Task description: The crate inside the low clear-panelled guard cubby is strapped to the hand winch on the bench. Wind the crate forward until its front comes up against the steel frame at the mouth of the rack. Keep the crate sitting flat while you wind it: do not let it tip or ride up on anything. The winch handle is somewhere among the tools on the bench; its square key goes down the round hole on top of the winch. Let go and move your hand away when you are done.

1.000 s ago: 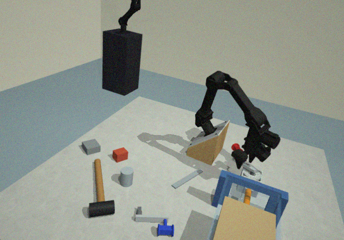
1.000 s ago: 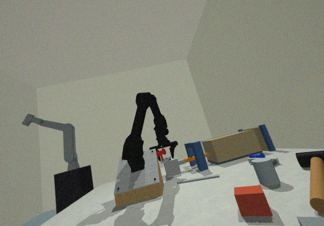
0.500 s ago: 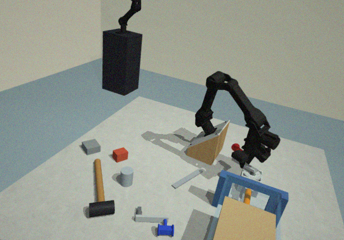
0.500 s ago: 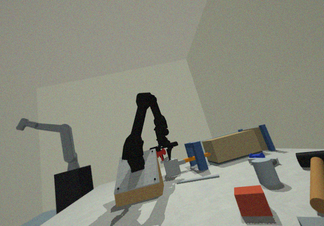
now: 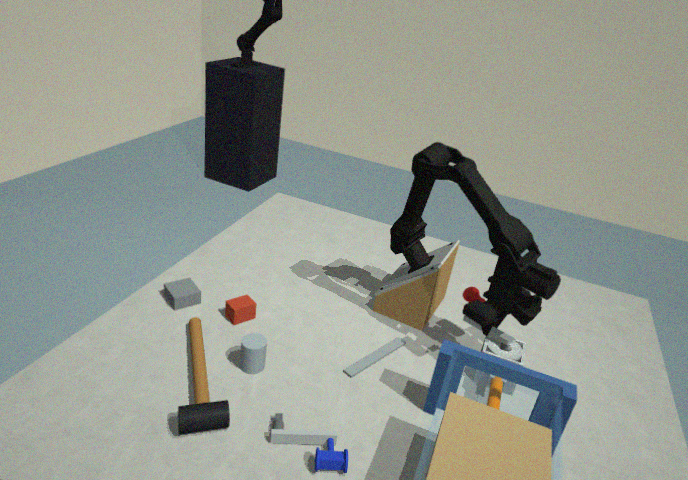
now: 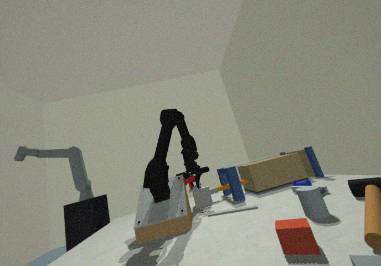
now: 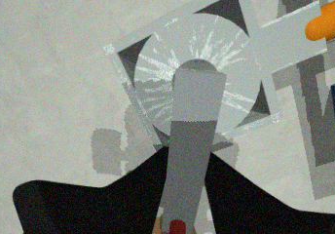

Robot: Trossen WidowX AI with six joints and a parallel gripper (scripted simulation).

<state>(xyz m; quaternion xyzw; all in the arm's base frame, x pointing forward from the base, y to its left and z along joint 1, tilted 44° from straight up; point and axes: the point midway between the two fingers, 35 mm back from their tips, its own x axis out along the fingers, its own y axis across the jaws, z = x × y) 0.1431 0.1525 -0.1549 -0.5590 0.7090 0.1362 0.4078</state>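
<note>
Right now my gripper tip is 1 cm past the red-knobbed crank handle, 2 cm to the left of it and 2 cm below it. Also, from my gripper tip: blue steel frame: 18 cm ahead, 5 cm to the left, 1 cm above; then red knob: 3 cm behind, 5 cm to the right, 4 cm above; then winch: 1 cm ahead, 3 cm to the left, 6 cm below.
</note>
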